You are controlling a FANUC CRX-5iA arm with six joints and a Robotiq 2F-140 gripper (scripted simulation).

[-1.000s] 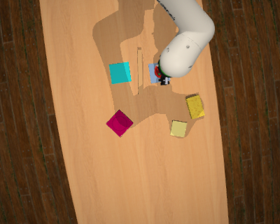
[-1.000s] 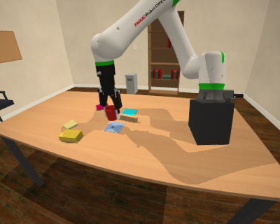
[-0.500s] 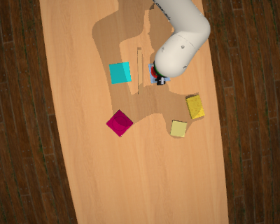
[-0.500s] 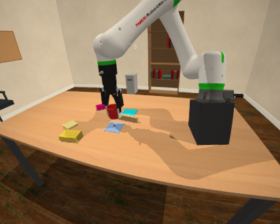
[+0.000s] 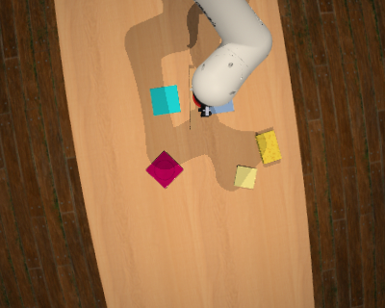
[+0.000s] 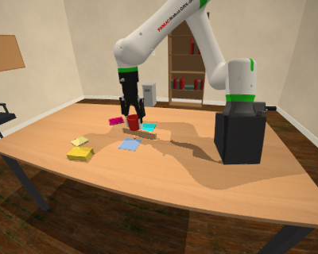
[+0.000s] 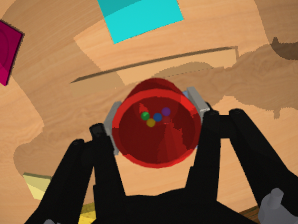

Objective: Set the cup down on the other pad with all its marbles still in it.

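The thin wooden rail is 10 mm behind my hand, 30 mm to the right of it and 90 mm below it. The rest, counted from my hand: magenta block (210 mm ahead, 200 mm to the right, 90 mm below); yellow sponge (240 mm ahead, 190 mm to the left, 80 mm below); red cup (20 mm below).
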